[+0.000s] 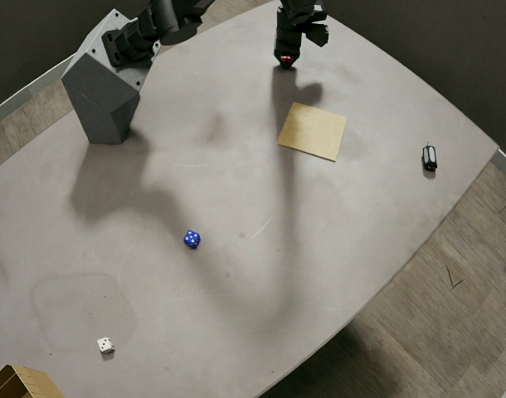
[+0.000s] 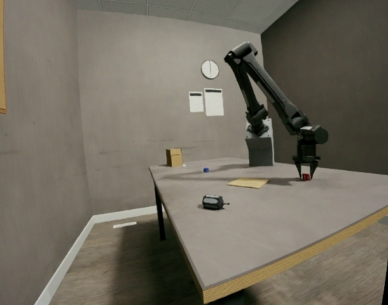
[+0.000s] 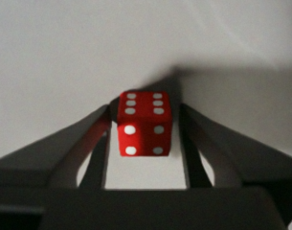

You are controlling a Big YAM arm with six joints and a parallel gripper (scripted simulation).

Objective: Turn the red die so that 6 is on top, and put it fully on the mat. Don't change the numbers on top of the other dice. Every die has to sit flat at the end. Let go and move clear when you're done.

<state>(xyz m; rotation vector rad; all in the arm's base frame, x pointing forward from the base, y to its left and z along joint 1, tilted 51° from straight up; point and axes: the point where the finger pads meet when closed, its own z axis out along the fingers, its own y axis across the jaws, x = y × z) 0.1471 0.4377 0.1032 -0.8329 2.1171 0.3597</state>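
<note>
My hand is right at the red die. The rest, counted from my hand: blue die (35 cm ahead, 43 cm to the right); small black device (43 cm ahead, 15 cm to the left, 1 cm above); tan mat (23 cm ahead, 7 cm to the right, 1 cm below).
</note>
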